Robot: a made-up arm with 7 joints.
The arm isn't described. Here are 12 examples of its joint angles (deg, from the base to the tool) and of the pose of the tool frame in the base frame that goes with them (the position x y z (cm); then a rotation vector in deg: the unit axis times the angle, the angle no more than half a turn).
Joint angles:
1: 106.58 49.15 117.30 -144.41 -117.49 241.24 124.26
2: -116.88 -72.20 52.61 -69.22 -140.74 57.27 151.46
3: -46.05 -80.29 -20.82 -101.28 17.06 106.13 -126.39
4: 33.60 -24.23 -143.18 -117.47 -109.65 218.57 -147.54
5: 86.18 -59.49 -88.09 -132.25 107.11 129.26 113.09
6: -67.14 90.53 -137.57 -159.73 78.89 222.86 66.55
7: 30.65 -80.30 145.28 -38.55 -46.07 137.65 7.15
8: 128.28 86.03 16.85 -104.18 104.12 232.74 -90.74
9: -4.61 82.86 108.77 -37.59 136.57 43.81 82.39
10: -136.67 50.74 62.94 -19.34 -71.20 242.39 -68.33
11: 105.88 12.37 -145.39 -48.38 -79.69 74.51 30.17
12: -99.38 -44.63 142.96 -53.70 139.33 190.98 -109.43
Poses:
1: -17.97 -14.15 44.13 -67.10 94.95 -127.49
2: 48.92 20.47 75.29 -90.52 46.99 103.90
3: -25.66 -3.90 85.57 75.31 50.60 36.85
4: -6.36 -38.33 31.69 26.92 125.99 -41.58
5: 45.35 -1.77 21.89 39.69 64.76 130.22
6: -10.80 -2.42 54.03 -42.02 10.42 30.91
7: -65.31 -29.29 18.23 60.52 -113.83 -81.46
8: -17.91 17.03 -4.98 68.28 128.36 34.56
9: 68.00 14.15 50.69 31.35 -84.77 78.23
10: -23.56 -32.14 64.21 6.05 16.03 -14.45
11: 23.47 -13.13 96.78 49.60 -90.22 27.88
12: 34.74 42.36 43.89 -109.50 -37.02 -95.56
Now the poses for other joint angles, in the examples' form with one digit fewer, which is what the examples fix.
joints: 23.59 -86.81 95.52 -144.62 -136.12 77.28 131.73
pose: -6.2 44.3 26.3 59.3 -32.5 -147.9
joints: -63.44 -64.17 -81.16 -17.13 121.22 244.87 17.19
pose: -29.1 38.1 48.8 121.7 -71.5 -77.8
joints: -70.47 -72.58 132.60 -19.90 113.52 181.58 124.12
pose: -1.6 60.8 45.0 -62.7 74.1 83.6
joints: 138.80 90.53 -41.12 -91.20 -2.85 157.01 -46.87
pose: -9.7 51.0 -8.6 0.6 133.0 15.3
